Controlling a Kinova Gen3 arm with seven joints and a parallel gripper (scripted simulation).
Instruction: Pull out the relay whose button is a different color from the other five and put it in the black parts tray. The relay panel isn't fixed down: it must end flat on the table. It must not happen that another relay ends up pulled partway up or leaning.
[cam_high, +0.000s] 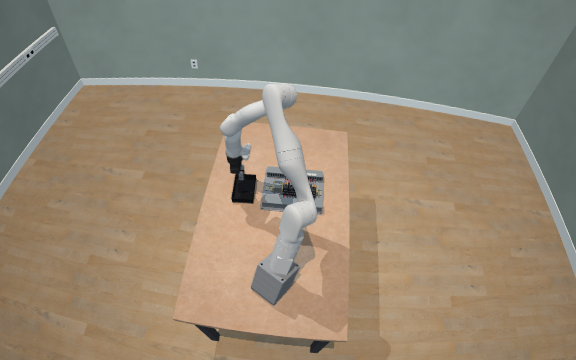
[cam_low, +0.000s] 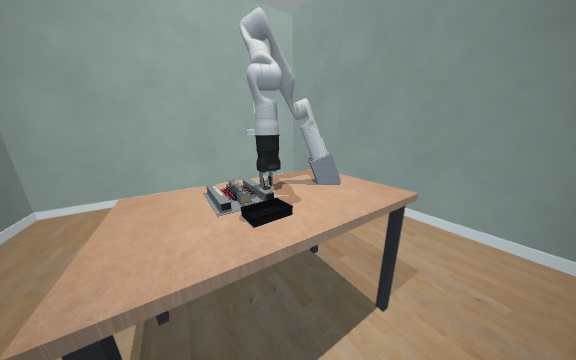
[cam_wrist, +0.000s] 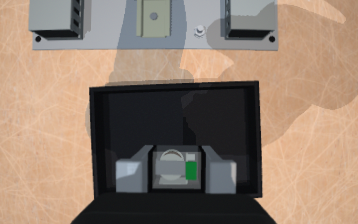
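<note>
The black parts tray is 120 mm below my hand. Round my hand: relay panel: 10 mm ahead, 260 mm to the right, 110 mm below.
</note>
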